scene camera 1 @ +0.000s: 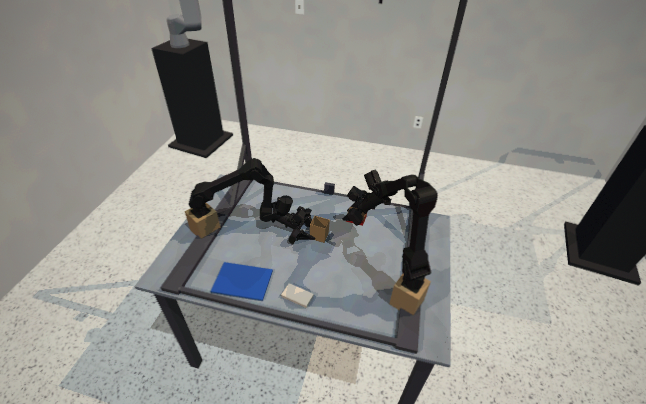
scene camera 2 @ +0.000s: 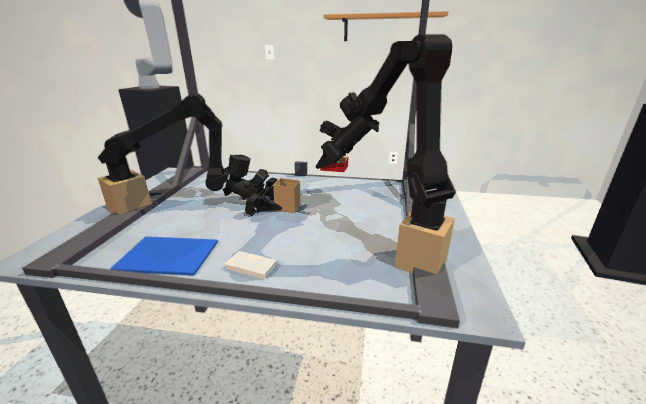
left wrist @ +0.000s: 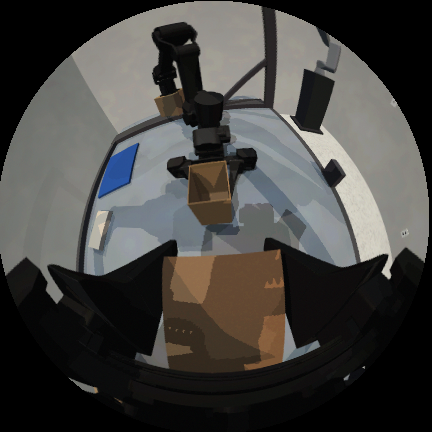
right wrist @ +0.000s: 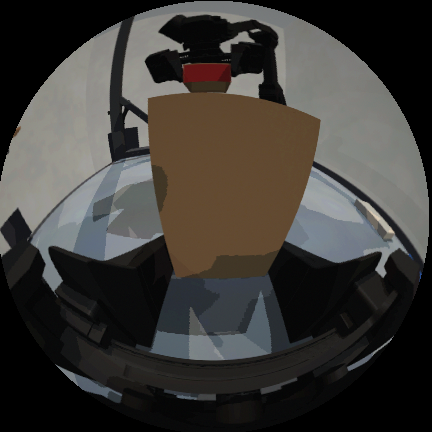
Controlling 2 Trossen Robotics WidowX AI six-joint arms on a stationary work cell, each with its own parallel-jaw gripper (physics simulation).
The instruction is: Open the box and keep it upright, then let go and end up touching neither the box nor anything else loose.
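Frame: origin at the left arm's base, x left, y up, z ahead, level; centimetres.
Seen in the pictures: left gripper, fingertip midpoint: (scene camera 1: 345, 215) (scene camera 2: 319, 165) (left wrist: 220, 244) (right wrist: 206, 75); right gripper, fingertip midpoint: (scene camera 1: 317, 234) (scene camera 2: 285, 204) (right wrist: 220, 237); left arm's base, link origin: (scene camera 1: 412, 283) (scene camera 2: 427, 221); right arm's base, link origin: (scene camera 1: 200, 211) (scene camera 2: 121, 177) (left wrist: 169, 92).
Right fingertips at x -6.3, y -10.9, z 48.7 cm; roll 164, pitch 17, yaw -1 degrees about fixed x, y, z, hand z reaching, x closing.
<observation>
Pixels of each thing's top centre, then the offset from my right fingertips to it.
- tan box, top centre: (right wrist: 229, 107) (left wrist: 207, 178) (scene camera 2: 286, 182) (scene camera 1: 319, 221) dx -0.3, dy +8.2, dz -1.0 cm
- lid, top centre: (left wrist: 221, 327) (right wrist: 207, 70) (scene camera 2: 334, 158) (scene camera 1: 356, 213) dx -6.7, dy +17.0, dz -15.3 cm
- blue flat panel, top centre: (scene camera 2: 167, 253) (left wrist: 117, 166) (scene camera 1: 242, 280) dx +38.3, dy -0.5, dz +8.3 cm
- cream block, top centre: (scene camera 2: 251, 262) (right wrist: 376, 214) (left wrist: 97, 228) (scene camera 1: 297, 294) dx +30.2, dy +0.3, dz -13.6 cm
- small dark block, top centre: (left wrist: 338, 166) (scene camera 2: 300, 162) (scene camera 1: 329, 184) dx -27.8, dy +4.5, dz +13.6 cm
The tan box (scene camera 1: 319, 230) (scene camera 2: 287, 196) (left wrist: 214, 212) (right wrist: 230, 185) is upright at the table surface, its top open and its inside showing in the left wrist view. My right gripper (scene camera 1: 309, 236) (scene camera 2: 278, 206) (right wrist: 220, 237) is shut on the box's lower part from the left of the scene pictures. The lid (scene camera 1: 362, 221) (scene camera 2: 341, 165) (left wrist: 225, 310) (right wrist: 207, 73), tan with a red rim, is off the box. My left gripper (scene camera 1: 348, 219) (left wrist: 220, 244) is shut on the lid, holding it in the air, apart from the box, farther right in the scene views.
A blue flat panel (scene camera 1: 242, 281) (scene camera 2: 165, 255) (left wrist: 119, 170) lies near the table's front left. A cream block (scene camera 1: 297, 294) (scene camera 2: 251, 265) (left wrist: 101, 230) (right wrist: 374, 220) lies to its right. A small dark block (scene camera 1: 329, 188) (scene camera 2: 300, 168) (left wrist: 334, 173) is at the back edge.
</observation>
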